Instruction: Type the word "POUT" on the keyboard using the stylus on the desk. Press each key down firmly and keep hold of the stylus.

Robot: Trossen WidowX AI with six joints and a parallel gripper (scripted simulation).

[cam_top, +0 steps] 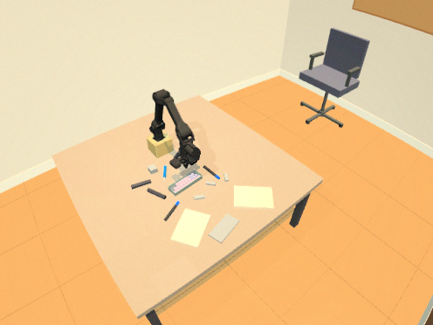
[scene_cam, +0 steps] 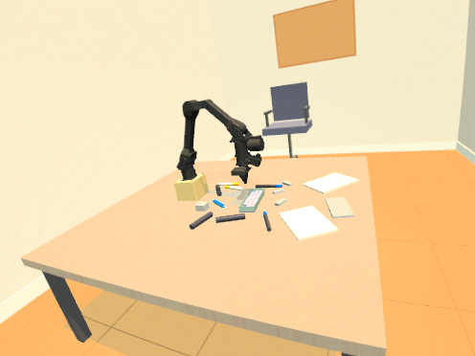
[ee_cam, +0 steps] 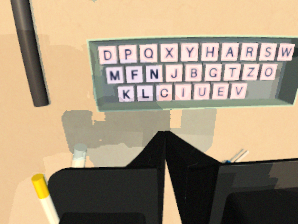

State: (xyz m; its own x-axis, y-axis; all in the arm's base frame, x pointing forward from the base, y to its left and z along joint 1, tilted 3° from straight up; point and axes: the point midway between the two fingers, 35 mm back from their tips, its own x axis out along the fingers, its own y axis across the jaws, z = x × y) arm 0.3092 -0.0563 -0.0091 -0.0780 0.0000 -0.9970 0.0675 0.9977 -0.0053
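Now: the blue stylus 10 cm behind my gripper tip, 8 cm to the right of it and 7 cm below it. Also, from my gripper tip: grey pad: 40 cm ahead, 13 cm to the right, 7 cm below; grey block: 19 cm behind, 10 cm to the right, 6 cm below.
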